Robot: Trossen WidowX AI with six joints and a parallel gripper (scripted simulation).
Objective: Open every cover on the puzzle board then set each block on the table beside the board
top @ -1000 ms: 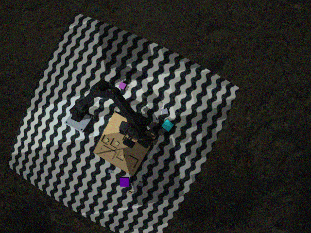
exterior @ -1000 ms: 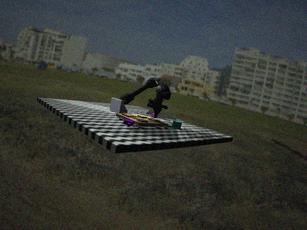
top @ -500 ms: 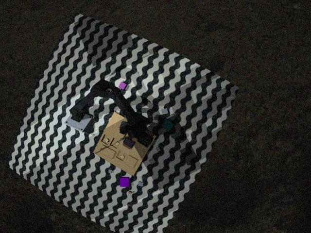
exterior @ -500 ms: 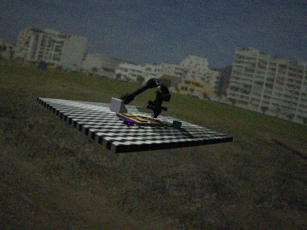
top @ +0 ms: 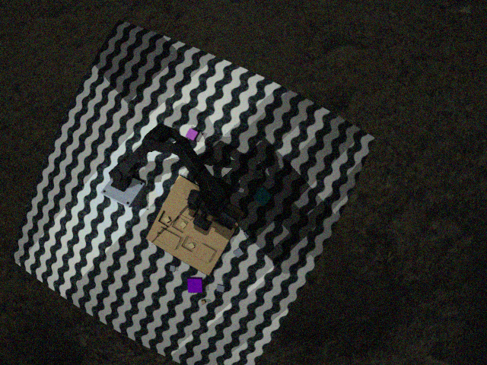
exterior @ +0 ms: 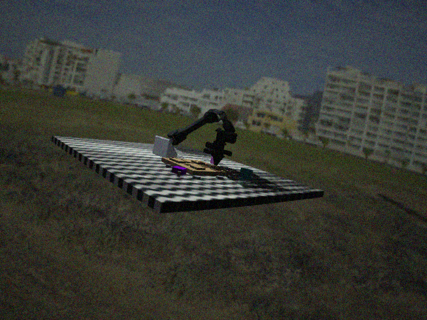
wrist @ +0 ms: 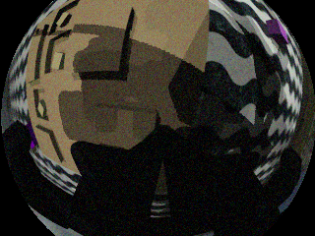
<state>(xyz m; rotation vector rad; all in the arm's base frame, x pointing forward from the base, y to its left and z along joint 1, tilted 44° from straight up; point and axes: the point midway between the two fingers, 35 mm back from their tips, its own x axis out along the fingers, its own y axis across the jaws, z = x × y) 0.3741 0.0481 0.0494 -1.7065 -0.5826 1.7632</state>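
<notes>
My gripper tip is 50 mm past the tan puzzle board, 120 mm to the left of it and 10 mm above it. Round my gripper tip: grey bit 120 mm ahead, 170 mm to the left, 20 mm below; teal block 160 mm ahead, 90 mm to the left; purple block 50 mm ahead, 340 mm to the right, 10 mm below.
</notes>
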